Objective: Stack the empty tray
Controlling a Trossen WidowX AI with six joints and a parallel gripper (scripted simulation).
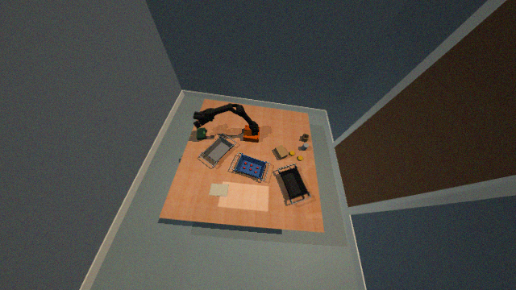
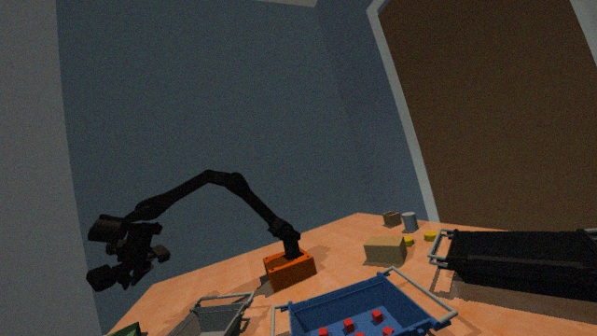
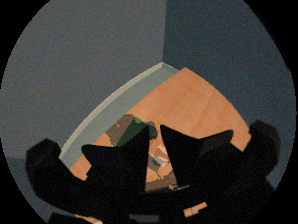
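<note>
Right now my gripper tip is 24 cm short of the grey tray, 16 cm to the right of it and 11 cm above it. Also, from my gripper tip: green block (5 cm ahead, 3 cm to the right, 13 cm below); pale pad (61 cm ahead, 20 cm to the left, 15 cm below); grey cylinder (18 cm ahead, 104 cm to the left, 12 cm below).
</note>
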